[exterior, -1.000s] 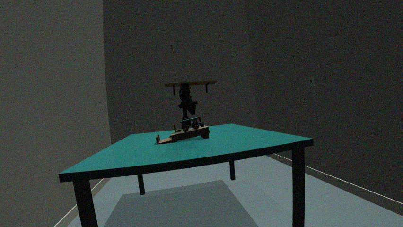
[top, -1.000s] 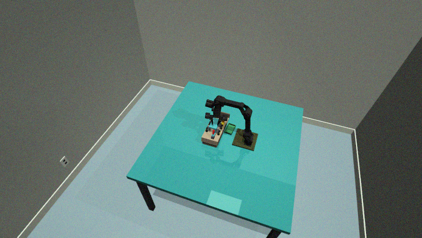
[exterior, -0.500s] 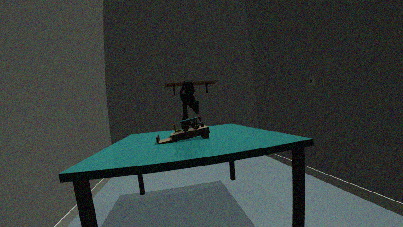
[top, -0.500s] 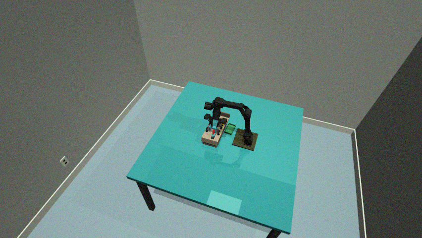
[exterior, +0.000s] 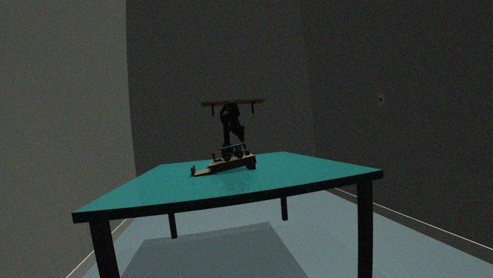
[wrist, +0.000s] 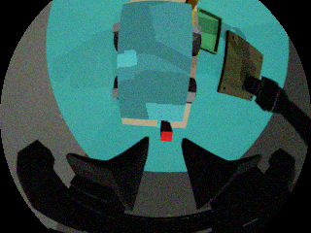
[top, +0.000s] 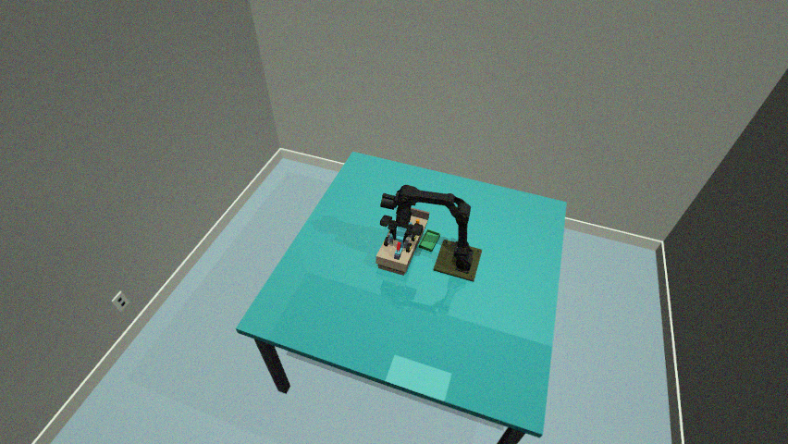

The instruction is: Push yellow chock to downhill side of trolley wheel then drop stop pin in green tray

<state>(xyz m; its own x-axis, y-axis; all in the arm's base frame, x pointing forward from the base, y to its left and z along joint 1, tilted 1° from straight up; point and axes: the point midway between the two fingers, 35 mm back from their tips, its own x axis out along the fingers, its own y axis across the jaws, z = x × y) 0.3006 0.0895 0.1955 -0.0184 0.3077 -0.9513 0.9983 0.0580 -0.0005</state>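
Now: gripper tip 1 cm to the right of the red-headed stop pin and 5 cm above it. The rest, counted from my gripper tip: ramp: 2 cm ahead, 8 cm to the right, 13 cm below; yellow chock: 2 cm behind, 18 cm to the right, 9 cm below; blue trolley: 2 cm ahead, 8 cm to the right, 7 cm below.
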